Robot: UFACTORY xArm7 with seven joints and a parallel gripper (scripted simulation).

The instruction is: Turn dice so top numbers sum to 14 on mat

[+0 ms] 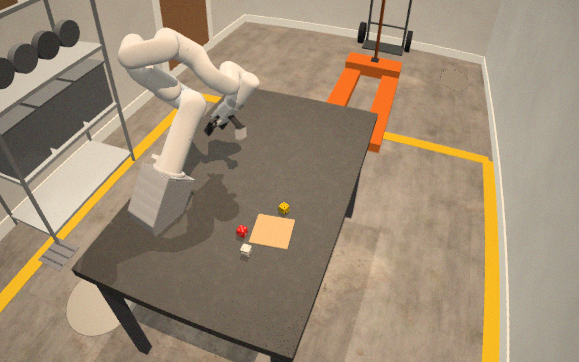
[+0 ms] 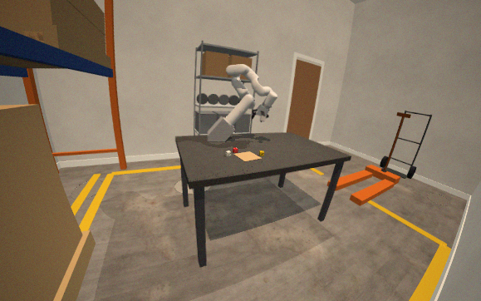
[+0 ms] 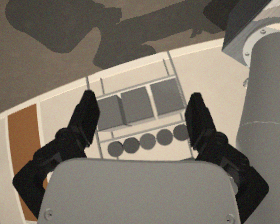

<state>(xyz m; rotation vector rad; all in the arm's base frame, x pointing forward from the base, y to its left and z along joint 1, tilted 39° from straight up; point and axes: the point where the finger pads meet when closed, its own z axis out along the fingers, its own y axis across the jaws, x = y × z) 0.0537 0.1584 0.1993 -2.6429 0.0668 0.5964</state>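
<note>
The white die lies 360 mm to the right of my hand, 310 mm ahead of it and 190 mm below it. From my hand the other things lie so: mat: 360 mm ahead, 240 mm to the right, 200 mm below; red die: 290 mm to the right, 260 mm ahead, 190 mm below; yellow die: 360 mm ahead, 190 mm below, 130 mm to the right.
</note>
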